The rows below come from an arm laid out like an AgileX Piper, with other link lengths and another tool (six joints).
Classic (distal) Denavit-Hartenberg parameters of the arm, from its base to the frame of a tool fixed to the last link. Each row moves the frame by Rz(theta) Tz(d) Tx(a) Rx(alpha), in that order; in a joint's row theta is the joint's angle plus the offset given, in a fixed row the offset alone. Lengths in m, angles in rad.
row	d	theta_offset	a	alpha
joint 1	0.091	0	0	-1.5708
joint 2	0	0.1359	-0.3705	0
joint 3	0	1.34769	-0.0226	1.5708
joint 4	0.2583	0	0	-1.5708
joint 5	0	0	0	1.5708
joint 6	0.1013	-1.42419	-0.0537	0.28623
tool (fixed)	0.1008	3.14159	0	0
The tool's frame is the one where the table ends.
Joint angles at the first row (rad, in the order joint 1, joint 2, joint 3, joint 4, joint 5, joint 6):
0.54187, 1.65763, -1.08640, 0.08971, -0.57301, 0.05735
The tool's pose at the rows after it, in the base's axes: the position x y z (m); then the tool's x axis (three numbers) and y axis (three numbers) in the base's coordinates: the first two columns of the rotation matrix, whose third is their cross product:
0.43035 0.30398 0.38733 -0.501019 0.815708 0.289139 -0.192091 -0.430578 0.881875
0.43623 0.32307 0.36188 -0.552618 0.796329 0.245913 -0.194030 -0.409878 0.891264
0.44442 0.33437 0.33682 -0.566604 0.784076 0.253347 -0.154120 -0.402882 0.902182
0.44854 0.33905 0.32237 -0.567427 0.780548 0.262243 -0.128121 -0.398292 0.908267
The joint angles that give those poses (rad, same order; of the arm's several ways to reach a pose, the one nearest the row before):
0.54188, 1.71994, -1.05008, 0.03738, -0.69152, 0.11712
0.54186, 1.79639, -1.05693, -0.05114, -0.76711, 0.14442
0.54316, 1.85341, -1.06381, -0.08685, -0.78471, 0.17686
0.54456, 1.88131, -1.06382, -0.09673, -0.78909, 0.19131

